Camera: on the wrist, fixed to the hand. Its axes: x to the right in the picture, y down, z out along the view.
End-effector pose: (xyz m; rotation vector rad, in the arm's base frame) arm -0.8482 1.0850 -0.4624 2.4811 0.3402 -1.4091
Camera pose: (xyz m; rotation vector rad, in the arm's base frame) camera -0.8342 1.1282 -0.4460 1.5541 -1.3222 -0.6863
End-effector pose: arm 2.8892 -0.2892 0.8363 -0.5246 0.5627 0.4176
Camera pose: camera 2.8898 -0.3363 0.8260 0.0369 0.7618 2.0046
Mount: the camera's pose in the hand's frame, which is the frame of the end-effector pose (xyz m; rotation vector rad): -0.0041 -0.0339 -0.0341 -0.0572 -0.1330 1.6394
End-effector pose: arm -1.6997 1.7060 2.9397 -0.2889 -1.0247 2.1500
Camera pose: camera -1.6630 1.7373 2.9421 0.8306 0.5885 -2.1083
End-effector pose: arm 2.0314 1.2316 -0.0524 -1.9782 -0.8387 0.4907
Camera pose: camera 2.0375 1.2208 -0.0058 -2.3127 0.9401 1.4708
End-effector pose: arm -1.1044 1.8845 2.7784 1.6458 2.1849 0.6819
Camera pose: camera -1.1483 1.8669 2.7881 -3.0079 -0.2626 -0.8297
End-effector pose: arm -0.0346 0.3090 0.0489 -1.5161 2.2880 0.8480
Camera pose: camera 0.0010 0.2820 0.0672 -0.6980 -2.6875 -1.0351
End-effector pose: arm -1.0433 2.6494 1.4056 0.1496 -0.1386 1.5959
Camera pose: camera -1.0096 2.6526 1.3712 -0.0757 0.4575 -3.0016
